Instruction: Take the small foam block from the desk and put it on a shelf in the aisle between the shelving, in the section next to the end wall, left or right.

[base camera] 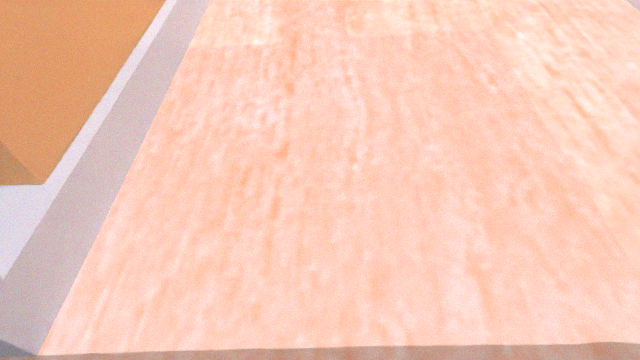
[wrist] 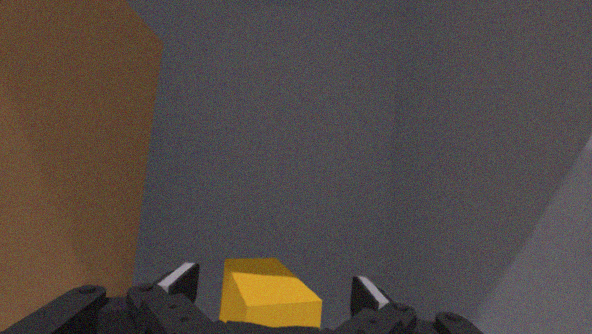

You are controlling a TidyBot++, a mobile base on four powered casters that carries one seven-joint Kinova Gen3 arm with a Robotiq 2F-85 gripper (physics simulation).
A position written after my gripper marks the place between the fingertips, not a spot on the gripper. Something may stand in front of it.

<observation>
In view: my gripper (wrist: 275, 287) and a yellow foam block (wrist: 253, 288).
The base camera view does not show the yellow foam block: it is out of frame.
</observation>
